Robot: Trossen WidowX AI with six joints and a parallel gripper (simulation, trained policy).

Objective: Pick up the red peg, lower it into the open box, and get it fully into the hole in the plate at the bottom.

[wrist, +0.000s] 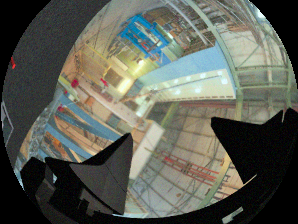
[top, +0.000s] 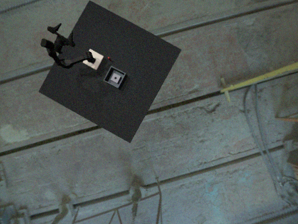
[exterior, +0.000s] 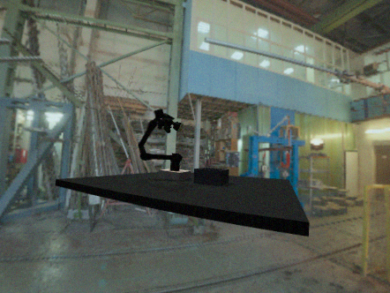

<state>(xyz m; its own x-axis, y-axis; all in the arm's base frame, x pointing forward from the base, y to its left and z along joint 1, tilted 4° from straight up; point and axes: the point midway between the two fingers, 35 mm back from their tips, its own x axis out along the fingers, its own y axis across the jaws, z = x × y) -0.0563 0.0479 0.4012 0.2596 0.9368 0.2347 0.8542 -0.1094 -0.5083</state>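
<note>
My gripper tip is now 190 mm short of the red peg, 30 mm to the right of it and 440 mm above it. From my gripper tip the other things lie so: dark box (360 mm ahead, 140 mm to the right, 450 mm below); pale plate (360 mm ahead, 140 mm to the right, 430 mm below).
</note>
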